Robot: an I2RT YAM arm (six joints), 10 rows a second.
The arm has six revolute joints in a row. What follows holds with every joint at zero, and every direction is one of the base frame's.
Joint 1 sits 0.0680 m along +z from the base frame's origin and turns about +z.
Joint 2 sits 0.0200 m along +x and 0.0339 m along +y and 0.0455 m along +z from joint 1 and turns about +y.
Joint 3 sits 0.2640 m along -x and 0.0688 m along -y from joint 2 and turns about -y.
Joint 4 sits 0.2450 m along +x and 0.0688 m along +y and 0.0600 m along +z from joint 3 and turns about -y.
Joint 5 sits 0.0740 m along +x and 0.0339 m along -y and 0.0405 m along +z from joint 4 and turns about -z.
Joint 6 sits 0.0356 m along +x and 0.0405 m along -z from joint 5 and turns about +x.
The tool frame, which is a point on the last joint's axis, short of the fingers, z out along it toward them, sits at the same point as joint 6; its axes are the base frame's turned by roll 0.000, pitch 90.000 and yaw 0.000 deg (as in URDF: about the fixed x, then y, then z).
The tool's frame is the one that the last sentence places.
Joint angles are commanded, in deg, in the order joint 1, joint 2, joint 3, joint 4, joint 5, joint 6. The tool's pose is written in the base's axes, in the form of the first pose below.
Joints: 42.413 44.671 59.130 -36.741 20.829 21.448
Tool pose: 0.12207 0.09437 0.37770 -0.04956 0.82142 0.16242 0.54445
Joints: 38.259 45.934 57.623 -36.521 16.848 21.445
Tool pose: 0.13378 0.09236 0.36620 -0.04382 0.83609 0.15811 0.52348
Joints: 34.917 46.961 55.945 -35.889 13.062 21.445
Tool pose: 0.14348 0.09034 0.35480 -0.04021 0.84781 0.16004 0.50397
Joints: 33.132 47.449 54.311 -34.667 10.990 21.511
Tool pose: 0.14935 0.08937 0.34600 -0.03709 0.85298 0.16312 0.49440
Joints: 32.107 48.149 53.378 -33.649 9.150 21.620
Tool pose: 0.15409 0.09001 0.34028 -0.03760 0.85646 0.16944 0.48616
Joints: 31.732 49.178 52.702 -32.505 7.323 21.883
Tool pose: 0.15879 0.09286 0.33526 -0.04150 0.85940 0.17939 0.47701
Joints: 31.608 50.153 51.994 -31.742 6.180 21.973
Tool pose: 0.16265 0.09559 0.32950 -0.04569 0.86355 0.18372 0.46738
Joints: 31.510 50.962 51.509 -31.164 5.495 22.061
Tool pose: 0.16574 0.09761 0.32516 -0.04781 0.86671 0.18579 0.46044
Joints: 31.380 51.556 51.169 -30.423 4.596 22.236
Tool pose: 0.16821 0.09926 0.32254 -0.04952 0.86765 0.19144 0.45616
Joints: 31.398 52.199 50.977 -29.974 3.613 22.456
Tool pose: 0.17026 0.10129 0.32013 -0.05245 0.86932 0.19773 0.44993
